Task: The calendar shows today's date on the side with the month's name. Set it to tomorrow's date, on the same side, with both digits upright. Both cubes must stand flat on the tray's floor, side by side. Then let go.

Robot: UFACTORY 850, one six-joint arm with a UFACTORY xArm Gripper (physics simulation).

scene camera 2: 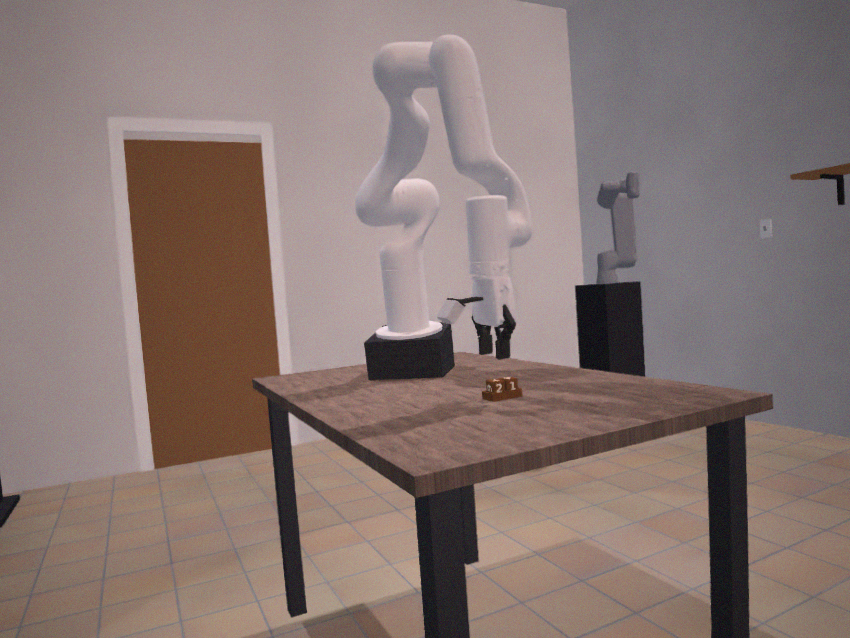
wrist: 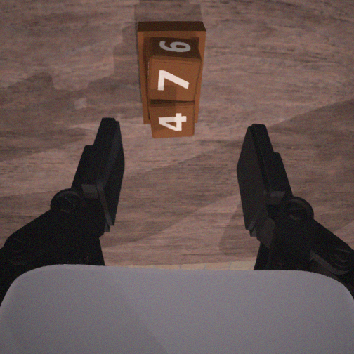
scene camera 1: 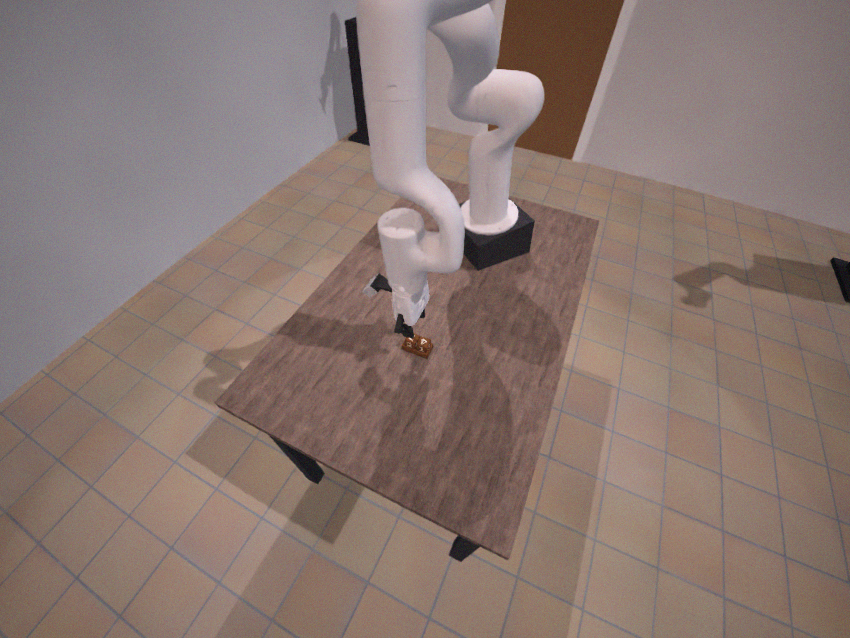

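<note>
The brown calendar tray (scene camera 1: 417, 353) (scene camera 2: 504, 396) (wrist: 171, 26) holds two brown cubes side by side. In the wrist view, the farther cube (wrist: 173, 80) has a white 7 on top and a 6 or 9 on its far side; the nearer cube (wrist: 172, 120) has a 4 on top. Both digits lie sideways there. Scene camera 2 shows an upright 2 on the left cube (scene camera 2: 499, 388) and an upright 1 on the right cube (scene camera 2: 512, 385). The month's name does not show. My gripper (scene camera 1: 416, 324) (scene camera 2: 494, 353) (wrist: 182, 143) is open and empty, above the tray, with a finger each side in the wrist view.
The wooden table (scene camera 1: 343, 412) (scene camera 2: 583, 425) bears the tray and the robot's black base block (scene camera 1: 497, 247) (scene camera 2: 410, 357), behind the tray in scene camera 2. The wrist camera (scene camera 1: 376, 282) (scene camera 2: 452, 310) sticks out beside the gripper.
</note>
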